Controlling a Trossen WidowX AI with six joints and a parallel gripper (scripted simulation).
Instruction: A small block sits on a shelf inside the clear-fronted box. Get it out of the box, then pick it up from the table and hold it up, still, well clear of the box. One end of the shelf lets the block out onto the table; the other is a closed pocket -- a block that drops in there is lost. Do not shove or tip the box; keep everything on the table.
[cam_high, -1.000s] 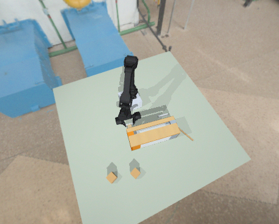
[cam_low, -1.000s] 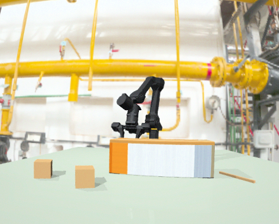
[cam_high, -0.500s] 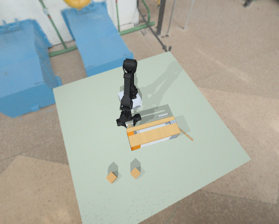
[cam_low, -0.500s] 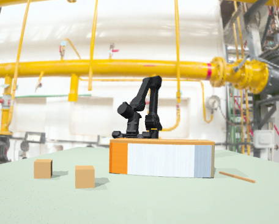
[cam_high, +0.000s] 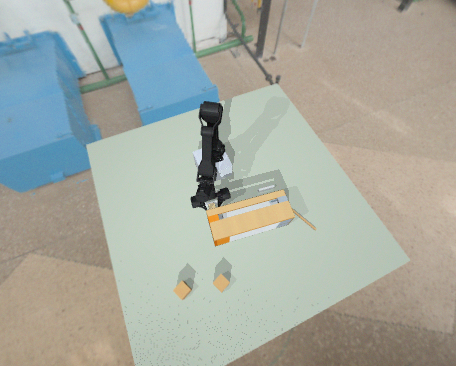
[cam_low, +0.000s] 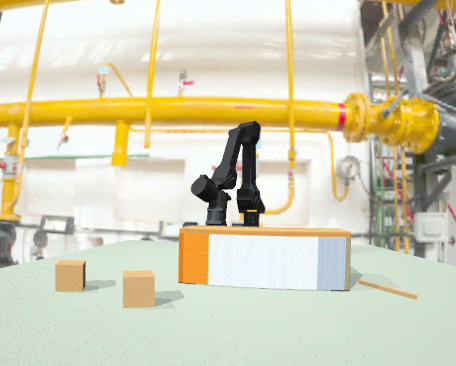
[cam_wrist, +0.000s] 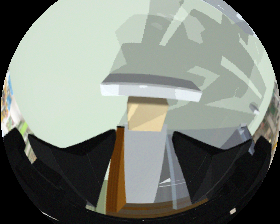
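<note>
My gripper tip is now 2 cm past the tan block and 2 cm above it. Round my gripper tip: thin wooden stick 17 cm ahead, 43 cm to the left, 3 cm below; then box 6 cm ahead, 15 cm to the left, 3 cm above.
</note>
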